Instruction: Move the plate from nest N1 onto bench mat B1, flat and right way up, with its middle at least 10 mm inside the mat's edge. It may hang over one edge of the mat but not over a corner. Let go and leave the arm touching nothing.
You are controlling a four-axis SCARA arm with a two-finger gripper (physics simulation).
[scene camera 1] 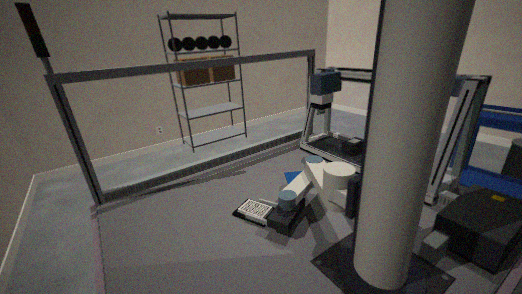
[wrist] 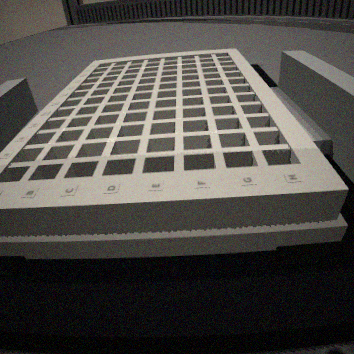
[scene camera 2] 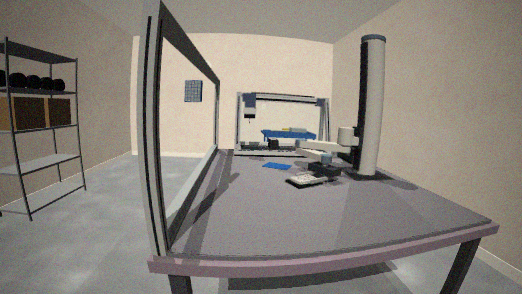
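Seen in the pictures: gripper, fingertip midpoint: (scene camera 1: 252, 207) (wrist: 154, 84) (scene camera 2: 303, 178); arm's base at its link origin: (scene camera 1: 377, 272) (scene camera 2: 363, 174).
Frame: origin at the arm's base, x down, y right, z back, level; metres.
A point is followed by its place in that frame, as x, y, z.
The white plate (scene camera 1: 254, 208) @[-0.037, -0.158, -0.475] (scene camera 2: 304, 178) @[-0.037, -0.155, -0.474] (wrist: 131, 183) @[-0.039, -0.134, -0.422] has a grid of square wells. It lies flat, wells up, in the black nest N1 (scene camera 1: 240, 216) @[-0.021, -0.224, -0.485] (scene camera 2: 298, 185) @[-0.025, -0.227, -0.525] (wrist: 262, 75) @[-0.025, -0.127, -0.545]. My gripper (scene camera 1: 258, 211) @[-0.037, -0.161, -0.483] (scene camera 2: 308, 179) @[-0.037, -0.161, -0.483] (wrist: 154, 84) @[-0.037, -0.161, -0.483] is low at the nest, with one finger along each long side of the plate. In the wrist view both fingers stand right against its sides, and the gripper looks shut on it. The blue bench mat B1 (scene camera 1: 291, 176) @[-0.015, 0.164, -0.606] (scene camera 2: 277, 165) @[-0.015, 0.181, -0.557] lies flat on the bench, partly hidden by the arm in scene camera 1.
The arm's tall column (scene camera 1: 400, 150) @[-0.458, -0.066, 0.035] (scene camera 2: 372, 110) @[-0.422, -0.065, -0.036] stands on the bench. A gantry machine (scene camera 1: 306, 146) @[-0.049, 0.451, -0.790] (scene camera 2: 238, 125) @[-0.244, 0.504, -0.823] stands beyond the mat. A large dark box (scene camera 1: 480, 225) @[-0.128, 0.292, 0.136] is right of the column in scene camera 1. A metal frame (scene camera 1: 77, 145) @[-0.322, -0.707, -1.003] (scene camera 2: 154, 150) @[-0.283, -0.720, -1.004] runs along the bench edge.
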